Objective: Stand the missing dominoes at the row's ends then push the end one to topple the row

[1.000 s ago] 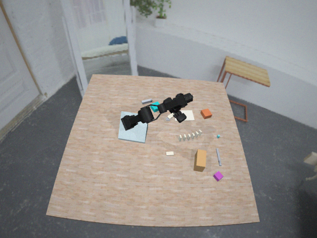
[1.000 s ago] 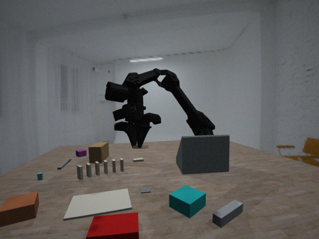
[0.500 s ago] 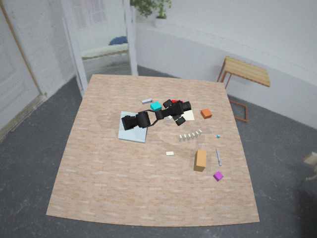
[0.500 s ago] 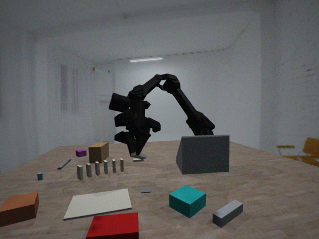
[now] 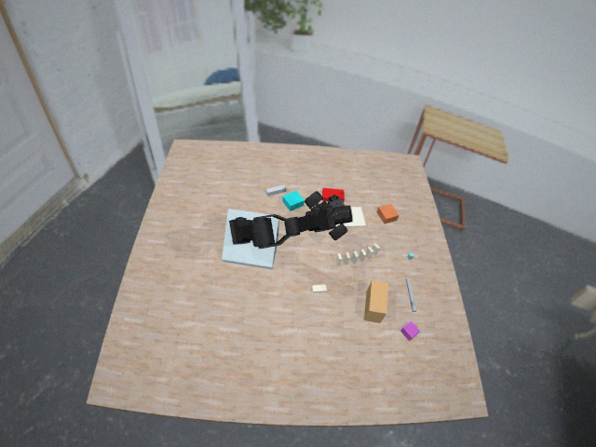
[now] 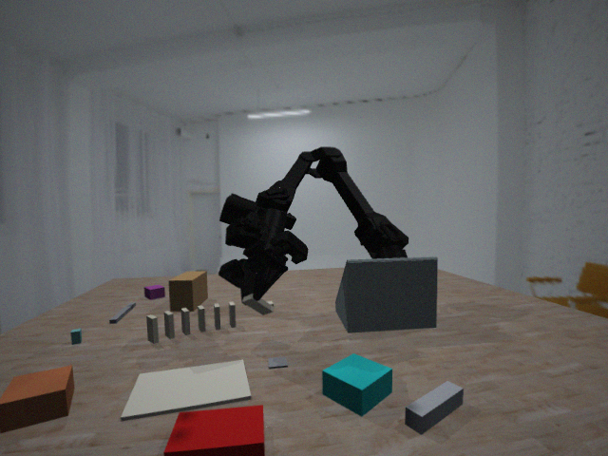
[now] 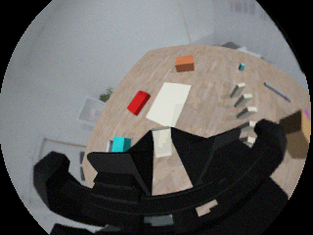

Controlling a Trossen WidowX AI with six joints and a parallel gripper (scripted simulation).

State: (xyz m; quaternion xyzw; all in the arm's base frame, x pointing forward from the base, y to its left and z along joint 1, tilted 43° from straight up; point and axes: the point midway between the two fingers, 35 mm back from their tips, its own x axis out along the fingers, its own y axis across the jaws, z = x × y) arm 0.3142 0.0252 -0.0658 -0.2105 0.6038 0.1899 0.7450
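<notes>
Now: the small grey tile 40 mm behind my gripper tip, 30 mm to the left of it and 100 mm below it. From my gripper tip the other things lie so: red block 50 mm ahead, 190 mm to the left, 90 mm below; then orange block 280 mm ahead, 80 mm to the left, 80 mm below; then cream plate 90 mm ahead, 70 mm to the left, 100 mm below.
</notes>
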